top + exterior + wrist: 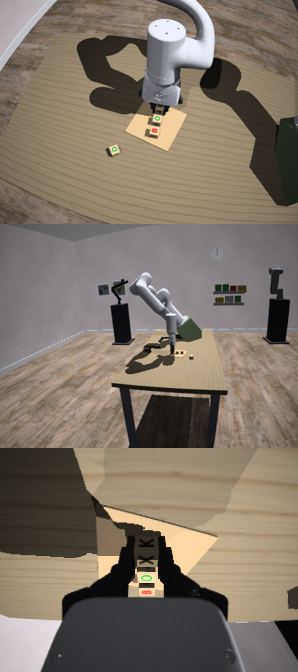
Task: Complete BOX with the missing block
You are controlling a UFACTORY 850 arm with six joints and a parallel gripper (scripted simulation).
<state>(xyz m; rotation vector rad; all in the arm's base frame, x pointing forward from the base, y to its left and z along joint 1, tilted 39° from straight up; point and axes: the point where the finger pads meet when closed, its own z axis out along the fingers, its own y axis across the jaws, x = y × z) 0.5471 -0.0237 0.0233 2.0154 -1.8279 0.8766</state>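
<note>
Right now the x block is 1 cm below my hand. Round my hand: tan mat: 4 cm to the left, 3 cm below; then green O block: 16 cm to the left, 10 cm ahead, 2 cm below.
</note>
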